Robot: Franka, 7 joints.
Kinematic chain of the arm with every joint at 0, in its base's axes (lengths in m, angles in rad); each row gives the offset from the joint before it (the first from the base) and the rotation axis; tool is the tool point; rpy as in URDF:
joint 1: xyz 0 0 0.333 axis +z
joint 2: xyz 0 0 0 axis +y
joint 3: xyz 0 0 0.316 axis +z
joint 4: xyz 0.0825 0 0 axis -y
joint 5: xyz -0.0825 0 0.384 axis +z
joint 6: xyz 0 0 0 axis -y
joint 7: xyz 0.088 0 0 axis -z
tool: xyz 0 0 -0.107 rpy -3.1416 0 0
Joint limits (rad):
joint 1: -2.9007..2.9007
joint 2: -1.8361..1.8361
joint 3: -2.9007..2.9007
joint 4: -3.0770..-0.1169
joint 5: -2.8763..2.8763
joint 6: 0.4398..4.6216
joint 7: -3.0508..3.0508
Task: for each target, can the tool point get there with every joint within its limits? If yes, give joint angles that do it. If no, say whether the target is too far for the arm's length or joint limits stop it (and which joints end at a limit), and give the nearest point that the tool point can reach.
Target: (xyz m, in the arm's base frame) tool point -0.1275 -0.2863 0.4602
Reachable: yes | joints -0.0560 1.1488 -2.2261 -2.4688 0.4098 1.3031 1.3073
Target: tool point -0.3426 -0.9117 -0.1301
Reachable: no: too far | nearest point -0.2725 -0.7253 -0.0354 | short by 0.221 m
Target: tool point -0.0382 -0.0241 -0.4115
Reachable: no: joint limits stop it (at a limit: joint 2) | nearest point -0.0694 -0.0438 -0.3212 | short by 0.098 m
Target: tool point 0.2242 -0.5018 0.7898
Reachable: yes | joints 0.1111 1.0208 -2.1135 -1.5773 0.7067 2.3220 -1.9035
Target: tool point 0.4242 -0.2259 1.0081
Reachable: yes | joints -0.2480 0.3975 -0.1402 -0.3921 -1.6862 1.7391 -0.2282
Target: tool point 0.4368 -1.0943 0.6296
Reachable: no: too far | nearest point 0.3084 -0.7727 0.5424 | short by 0.357 m
